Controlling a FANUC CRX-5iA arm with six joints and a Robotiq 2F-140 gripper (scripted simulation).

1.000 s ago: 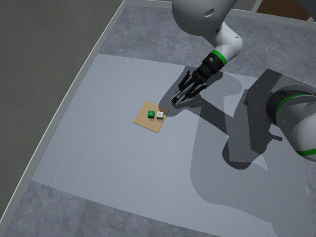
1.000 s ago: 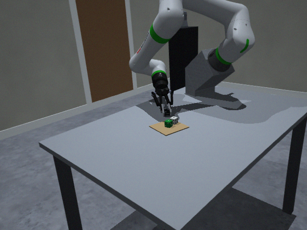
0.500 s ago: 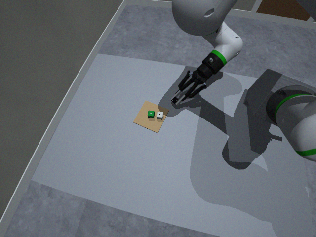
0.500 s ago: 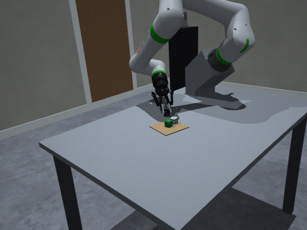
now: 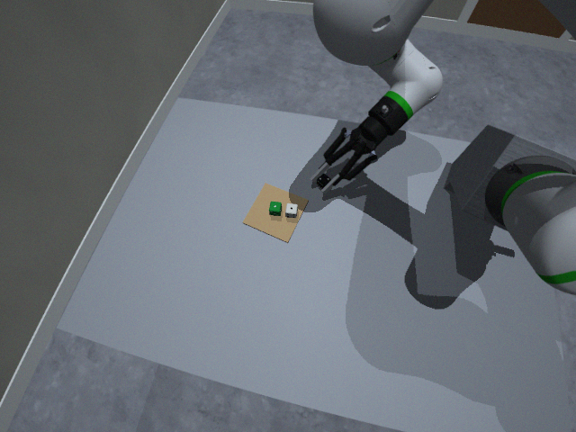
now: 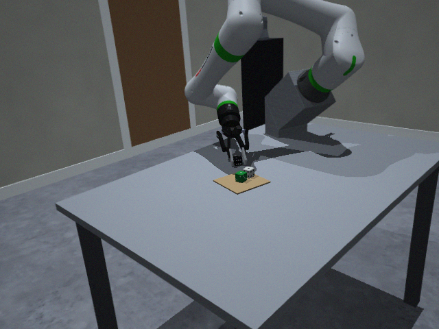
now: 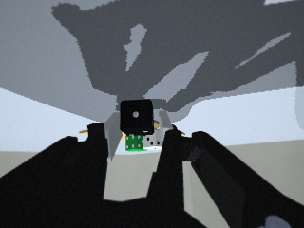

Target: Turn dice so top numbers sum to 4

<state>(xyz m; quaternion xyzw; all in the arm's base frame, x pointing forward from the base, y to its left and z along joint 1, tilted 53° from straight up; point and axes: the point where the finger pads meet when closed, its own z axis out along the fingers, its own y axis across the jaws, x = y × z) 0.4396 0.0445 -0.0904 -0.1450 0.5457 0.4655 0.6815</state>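
Right now my hand is 1 cm above the black die. Round my hand: tan mat 11 cm ahead, 13 cm to the left, 3 cm below; then white die 6 cm ahead, 12 cm to the left, 1 cm below; then green die 11 cm ahead, 13 cm to the left, 1 cm below.
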